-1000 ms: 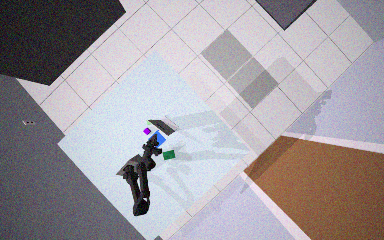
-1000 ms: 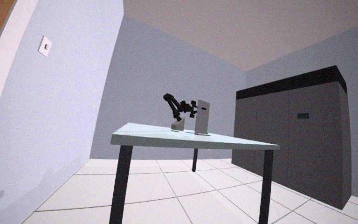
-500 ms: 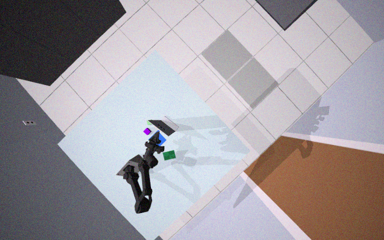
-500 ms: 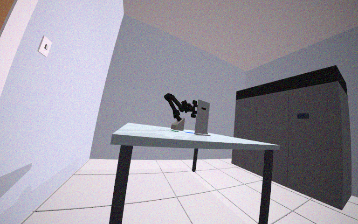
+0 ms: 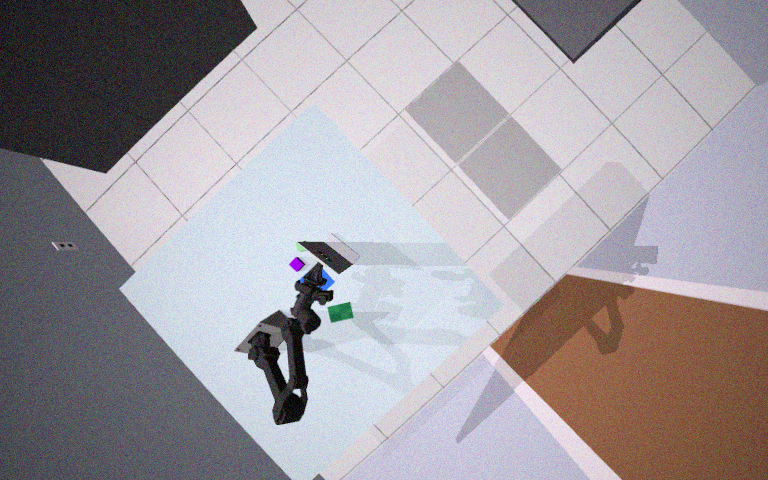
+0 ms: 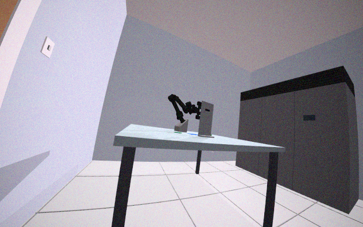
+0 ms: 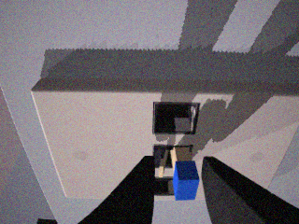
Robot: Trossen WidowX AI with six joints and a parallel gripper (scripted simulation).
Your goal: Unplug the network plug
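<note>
Right now my gripper tip is 150 mm past the blue marked square, 10 mm to the left of it and 260 mm above it. The rest, counted from my gripper tip: light green cube: 80 mm behind, 150 mm to the left, 250 mm below; then purple cube: 150 mm behind, 100 mm to the left, 250 mm below; then grey upright panel: 30 mm ahead, 10 mm to the left, 100 mm below.
</note>
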